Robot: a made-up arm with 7 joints. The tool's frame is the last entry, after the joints. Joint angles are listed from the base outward. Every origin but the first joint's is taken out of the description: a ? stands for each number. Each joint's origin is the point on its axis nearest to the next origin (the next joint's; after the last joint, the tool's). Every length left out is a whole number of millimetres.
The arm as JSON. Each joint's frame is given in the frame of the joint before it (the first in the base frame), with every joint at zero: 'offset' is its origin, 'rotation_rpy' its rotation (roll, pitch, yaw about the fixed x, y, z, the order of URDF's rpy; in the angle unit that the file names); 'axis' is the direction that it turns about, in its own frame. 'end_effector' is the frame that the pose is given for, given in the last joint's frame.
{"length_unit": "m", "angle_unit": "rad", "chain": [
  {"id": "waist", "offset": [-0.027, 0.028, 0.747], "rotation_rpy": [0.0, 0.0, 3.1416], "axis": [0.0, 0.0, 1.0]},
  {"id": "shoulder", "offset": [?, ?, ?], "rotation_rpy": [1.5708, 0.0, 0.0], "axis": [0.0, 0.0, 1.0]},
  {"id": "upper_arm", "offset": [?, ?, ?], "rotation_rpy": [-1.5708, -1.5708, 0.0], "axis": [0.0, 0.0, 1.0]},
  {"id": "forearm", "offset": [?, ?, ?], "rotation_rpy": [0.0, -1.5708, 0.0], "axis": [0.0, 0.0, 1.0]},
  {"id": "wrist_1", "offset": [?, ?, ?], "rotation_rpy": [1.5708, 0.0, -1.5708], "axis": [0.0, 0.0, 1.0]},
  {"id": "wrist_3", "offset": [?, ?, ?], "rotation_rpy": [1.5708, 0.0, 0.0], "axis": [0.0, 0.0, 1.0]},
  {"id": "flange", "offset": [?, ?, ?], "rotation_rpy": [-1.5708, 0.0, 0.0], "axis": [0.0, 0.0, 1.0]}
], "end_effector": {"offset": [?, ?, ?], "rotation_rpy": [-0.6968, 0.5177, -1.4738]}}
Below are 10 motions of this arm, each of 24 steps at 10 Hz.
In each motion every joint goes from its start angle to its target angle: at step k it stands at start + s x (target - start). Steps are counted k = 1, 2, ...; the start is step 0. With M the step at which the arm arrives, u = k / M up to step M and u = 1 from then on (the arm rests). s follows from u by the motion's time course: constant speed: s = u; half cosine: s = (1 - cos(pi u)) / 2; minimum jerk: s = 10 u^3 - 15 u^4 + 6 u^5.
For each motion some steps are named. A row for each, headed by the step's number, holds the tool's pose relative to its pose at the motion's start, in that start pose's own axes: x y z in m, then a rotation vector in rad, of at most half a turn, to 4 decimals.
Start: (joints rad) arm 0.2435 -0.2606 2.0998 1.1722 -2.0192 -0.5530 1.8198
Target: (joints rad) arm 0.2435 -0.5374 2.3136 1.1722 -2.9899 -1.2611 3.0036
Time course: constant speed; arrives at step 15
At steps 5, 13, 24:
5: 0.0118 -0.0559 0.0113 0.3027 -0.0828 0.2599
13: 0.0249 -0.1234 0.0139 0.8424 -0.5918 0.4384
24: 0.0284 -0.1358 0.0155 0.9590 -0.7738 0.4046

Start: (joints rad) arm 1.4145 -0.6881 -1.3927 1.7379 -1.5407 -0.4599 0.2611
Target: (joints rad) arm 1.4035 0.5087 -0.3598 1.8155 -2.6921 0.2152 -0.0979
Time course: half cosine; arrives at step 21
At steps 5, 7, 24:
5: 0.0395 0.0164 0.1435 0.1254 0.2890 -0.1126
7: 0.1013 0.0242 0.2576 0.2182 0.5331 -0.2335
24: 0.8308 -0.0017 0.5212 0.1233 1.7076 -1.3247

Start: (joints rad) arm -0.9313 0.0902 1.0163 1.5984 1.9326 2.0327 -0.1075
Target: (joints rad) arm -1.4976 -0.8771 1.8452 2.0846 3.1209 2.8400 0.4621
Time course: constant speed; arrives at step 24
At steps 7, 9, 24:
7: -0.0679 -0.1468 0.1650 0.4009 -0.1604 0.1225
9: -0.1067 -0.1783 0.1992 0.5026 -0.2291 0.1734
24: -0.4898 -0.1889 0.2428 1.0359 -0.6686 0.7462

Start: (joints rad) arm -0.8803 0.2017 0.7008 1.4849 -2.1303 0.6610 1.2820
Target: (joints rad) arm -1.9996 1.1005 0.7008 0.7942 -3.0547 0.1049 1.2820
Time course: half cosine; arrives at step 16
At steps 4, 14, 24:
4: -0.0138 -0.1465 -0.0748 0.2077 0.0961 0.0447
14: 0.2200 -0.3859 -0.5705 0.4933 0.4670 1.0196
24: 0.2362 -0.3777 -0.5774 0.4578 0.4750 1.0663

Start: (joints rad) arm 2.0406 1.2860 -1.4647 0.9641 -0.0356 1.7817 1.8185
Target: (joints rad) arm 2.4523 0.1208 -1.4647 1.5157 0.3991 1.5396 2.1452
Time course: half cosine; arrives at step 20
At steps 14, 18, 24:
14: -0.0590 0.3250 -0.0816 1.3764 0.1540 0.2800
18: -0.0625 0.3841 -0.0428 1.6949 0.1014 0.2262
24: -0.0619 0.3907 -0.0364 1.7368 0.0915 0.2146

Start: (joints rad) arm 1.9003 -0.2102 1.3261 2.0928 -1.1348 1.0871 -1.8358
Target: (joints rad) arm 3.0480 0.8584 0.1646 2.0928 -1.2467 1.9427 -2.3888
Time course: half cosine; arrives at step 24
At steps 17, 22, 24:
17: -0.0009 0.1123 0.5807 -0.2678 1.4226 -0.3482
22: 0.0385 0.2350 0.6654 -0.1013 1.7587 -0.4974
24: 0.0432 0.2463 0.6718 -0.0797 1.7892 -0.5089

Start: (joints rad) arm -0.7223 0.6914 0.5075 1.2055 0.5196 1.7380 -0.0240
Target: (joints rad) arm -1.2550 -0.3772 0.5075 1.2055 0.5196 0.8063 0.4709
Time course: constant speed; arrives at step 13
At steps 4, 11, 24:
4: 0.0792 -0.0438 -0.1995 -0.6276 0.1859 -0.1194
11: 0.1260 -0.2834 -0.4782 -1.6967 0.6304 -0.2429
24: 0.1261 -0.3770 -0.5179 -1.9778 0.7866 -0.2941

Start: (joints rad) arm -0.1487 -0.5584 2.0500 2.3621 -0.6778 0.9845 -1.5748
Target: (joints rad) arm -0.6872 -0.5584 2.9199 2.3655 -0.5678 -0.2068 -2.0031
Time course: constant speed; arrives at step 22
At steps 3, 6, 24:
3: -0.0043 0.0170 0.0205 -0.0539 -0.0582 -0.1595
6: -0.0057 0.0308 0.0375 -0.1071 -0.1335 -0.3051
24: 0.0181 0.0431 0.0801 -0.2868 -0.8165 -0.7701

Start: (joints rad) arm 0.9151 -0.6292 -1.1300 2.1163 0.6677 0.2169 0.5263
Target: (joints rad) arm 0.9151 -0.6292 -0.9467 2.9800 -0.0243 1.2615 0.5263
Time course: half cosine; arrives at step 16
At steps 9, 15, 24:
9: 0.2487 0.0000 -0.0095 0.3901 0.1498 -0.2278
15: 0.3810 0.0643 -0.0630 0.4285 0.1580 -0.4484
24: 0.3837 0.0665 -0.0646 0.4273 0.1568 -0.4535

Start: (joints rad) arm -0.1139 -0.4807 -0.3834 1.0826 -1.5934 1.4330 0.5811
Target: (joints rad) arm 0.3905 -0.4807 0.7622 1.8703 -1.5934 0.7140 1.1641
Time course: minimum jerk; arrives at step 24
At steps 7, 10, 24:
7: 0.0398 0.1331 -0.0854 -0.3675 0.1176 0.1059
10: 0.0657 0.2630 -0.2447 -0.8091 0.3145 0.2901
24: -0.1580 0.2649 -0.8216 -1.9011 1.3524 1.2514

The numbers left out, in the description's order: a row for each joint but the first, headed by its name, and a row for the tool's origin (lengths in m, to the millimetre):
shoulder: -0.001 0.014 0.0
upper_arm: 0.021 0.259 0.0
forearm: -0.041 -0.094 0.0
wrist_1: -0.468 -0.108 0.0
wrist_3: -0.009 -0.008 0.0
flange: 0.051 0.042 0.0
tool: 0.011 0.017 0.0

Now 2 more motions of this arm.
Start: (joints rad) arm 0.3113 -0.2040 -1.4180 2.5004 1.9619 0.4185 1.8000
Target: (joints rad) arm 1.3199 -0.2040 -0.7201 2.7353 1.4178 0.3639 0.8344
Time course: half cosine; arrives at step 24
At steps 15, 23, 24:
15: -0.2396 0.1478 0.0585 0.1439 -0.4249 -0.2700
23: -0.3085 0.1689 0.0163 0.3051 -0.5662 -0.2159
24: -0.3092 0.1690 0.0156 0.3073 -0.5676 -0.2144

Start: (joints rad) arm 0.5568 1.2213 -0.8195 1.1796 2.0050 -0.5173 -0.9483
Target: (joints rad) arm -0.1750 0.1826 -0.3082 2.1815 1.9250 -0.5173 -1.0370
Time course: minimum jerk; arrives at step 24
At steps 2, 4, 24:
2: 0.0018 0.0008 0.0010 -0.0003 -0.0002 0.0083
4: 0.0121 0.0067 0.0075 -0.0031 -0.0019 0.0580
24: -0.2183 0.7027 0.0929 -1.0727 -0.0961 1.2956

